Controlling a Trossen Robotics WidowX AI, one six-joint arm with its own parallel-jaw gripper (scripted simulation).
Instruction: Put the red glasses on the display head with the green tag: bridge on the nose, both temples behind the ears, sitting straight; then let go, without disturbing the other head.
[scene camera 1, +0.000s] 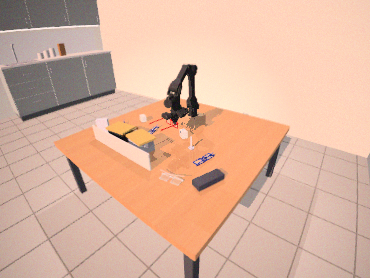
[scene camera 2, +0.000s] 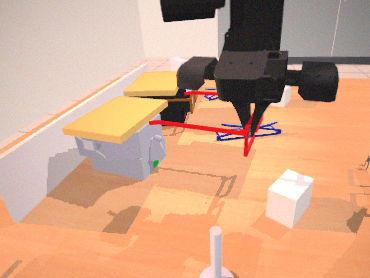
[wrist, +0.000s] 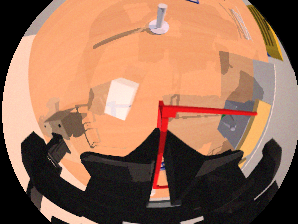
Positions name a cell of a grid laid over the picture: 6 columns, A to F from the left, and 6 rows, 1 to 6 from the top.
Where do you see a white cube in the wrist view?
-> C3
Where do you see my gripper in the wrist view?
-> At D4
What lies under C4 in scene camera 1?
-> A long white panel.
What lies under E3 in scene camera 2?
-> My gripper.
